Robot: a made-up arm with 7 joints.
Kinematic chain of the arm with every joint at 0, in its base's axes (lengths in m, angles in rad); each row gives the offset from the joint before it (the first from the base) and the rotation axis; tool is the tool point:
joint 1: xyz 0 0 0 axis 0 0.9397 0.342
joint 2: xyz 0 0 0 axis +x
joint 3: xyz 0 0 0 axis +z
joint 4: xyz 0.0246 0 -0.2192 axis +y
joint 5: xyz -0.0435 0 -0.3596 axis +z
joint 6: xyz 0 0 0 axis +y
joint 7: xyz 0 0 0 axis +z
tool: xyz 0 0 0
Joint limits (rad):
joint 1: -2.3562..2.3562
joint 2: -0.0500..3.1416
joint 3: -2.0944..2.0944
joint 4: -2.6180..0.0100
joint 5: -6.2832..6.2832
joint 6: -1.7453..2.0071
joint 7: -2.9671..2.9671
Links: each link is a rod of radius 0.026 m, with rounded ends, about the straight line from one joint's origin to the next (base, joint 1, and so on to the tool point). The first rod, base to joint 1, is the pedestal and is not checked.
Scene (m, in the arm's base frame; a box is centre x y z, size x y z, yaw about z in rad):
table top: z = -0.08
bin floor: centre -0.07 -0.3 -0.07 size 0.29 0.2 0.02 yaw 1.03
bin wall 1: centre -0 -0.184 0 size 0.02 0.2 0.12 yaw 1.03
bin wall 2: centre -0.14 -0.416 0 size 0.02 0.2 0.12 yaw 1.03
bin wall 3: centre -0.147 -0.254 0 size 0.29 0.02 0.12 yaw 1.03
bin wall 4: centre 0.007 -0.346 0 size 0.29 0.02 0.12 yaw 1.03
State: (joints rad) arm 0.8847 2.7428 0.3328 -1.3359 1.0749 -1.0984 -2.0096
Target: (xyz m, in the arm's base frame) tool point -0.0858 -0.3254 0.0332
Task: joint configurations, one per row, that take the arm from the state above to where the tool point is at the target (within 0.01 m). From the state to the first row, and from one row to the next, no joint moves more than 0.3 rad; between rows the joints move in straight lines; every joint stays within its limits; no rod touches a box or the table.
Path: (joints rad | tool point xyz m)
1: 0.7411 2.7736 0.5816 -1.4539 1.0749 -1.0984 -2.0096 | 0.4789 0.0219 0.0687
2: 0.5974 2.8044 0.8305 -1.5720 1.0749 -1.0984 -2.0096 | 0.4295 -0.1084 0.1421
3: 0.4538 2.8352 1.0793 -1.6900 1.0749 -1.0984 -2.0096 | 0.3315 -0.2183 0.2007
4: 0.3101 2.8660 1.3281 -1.8080 1.0749 -1.0984 -2.0096 | 0.1984 -0.2953 0.2291
5: 0.1665 2.8968 1.5769 -1.9260 1.0749 -1.0984 -2.0096 | 0.0512 -0.3315 0.2184
6: 0.0228 2.9276 1.8258 -2.0441 1.0749 -1.0984 -2.0096 | -0.0858 -0.3254 0.1687
7: -0.0200 3.1416 1.8199 -2.2253 1.0749 -1.0984 -2.0096 | -0.0858 -0.3254 0.0332

